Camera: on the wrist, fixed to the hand. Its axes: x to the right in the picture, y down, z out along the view.
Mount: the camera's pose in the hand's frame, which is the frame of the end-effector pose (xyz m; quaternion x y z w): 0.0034 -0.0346 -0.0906 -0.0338 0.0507 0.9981 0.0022
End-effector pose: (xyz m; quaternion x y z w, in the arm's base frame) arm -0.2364 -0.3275 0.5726 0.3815 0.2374 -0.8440 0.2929
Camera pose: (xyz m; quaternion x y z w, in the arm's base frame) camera -0.2159 -0.2472 0.5221 0.2707 -0.3369 0.3179 0.8439
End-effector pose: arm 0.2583 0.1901 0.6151 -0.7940 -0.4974 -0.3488 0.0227
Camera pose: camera 0.1832 0.1755 0.6748 -0.4813 0.8044 -0.0352 0.3466
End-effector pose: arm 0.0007 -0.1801 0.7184 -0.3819 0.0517 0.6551 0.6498
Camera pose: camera 0.0712 -0.2233 0.6676 0.0044 -0.3921 -0.6324 0.6680
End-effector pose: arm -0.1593 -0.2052 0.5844 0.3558 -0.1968 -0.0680 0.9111
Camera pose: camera -0.1188 -0.1753 0.5015 -0.2230 -0.3071 0.9206 0.0919
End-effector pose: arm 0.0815 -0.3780 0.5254 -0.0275 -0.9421 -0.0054 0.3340
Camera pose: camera 0.1339 -0.4150 0.5982 -0.9515 0.0425 0.3001 0.0530
